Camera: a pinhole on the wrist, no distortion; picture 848 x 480 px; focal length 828.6 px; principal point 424.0 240.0 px. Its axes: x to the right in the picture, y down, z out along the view. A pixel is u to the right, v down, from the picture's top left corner.
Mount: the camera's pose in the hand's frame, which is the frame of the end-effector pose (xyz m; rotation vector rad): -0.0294 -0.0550 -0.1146 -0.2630 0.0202 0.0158
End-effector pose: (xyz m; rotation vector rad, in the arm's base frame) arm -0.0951 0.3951 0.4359 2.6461 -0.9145 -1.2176
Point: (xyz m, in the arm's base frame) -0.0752 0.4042 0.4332
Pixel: 682.0 301.8
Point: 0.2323 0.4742 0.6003
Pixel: behind the camera
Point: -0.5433 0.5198 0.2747
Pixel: 179.7 197.7
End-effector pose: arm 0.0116 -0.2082 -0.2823 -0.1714 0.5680 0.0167
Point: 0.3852 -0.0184 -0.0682
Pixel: 742.8 297.4
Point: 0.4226 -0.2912 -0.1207
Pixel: outside the picture
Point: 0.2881 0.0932 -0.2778
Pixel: outside the picture
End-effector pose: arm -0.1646 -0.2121 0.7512 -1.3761 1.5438 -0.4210
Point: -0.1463 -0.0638 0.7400
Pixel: 19.8 436.3
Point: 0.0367 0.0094 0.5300
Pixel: 330.8 339.5
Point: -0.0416 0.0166 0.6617
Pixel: 127.9 324.4
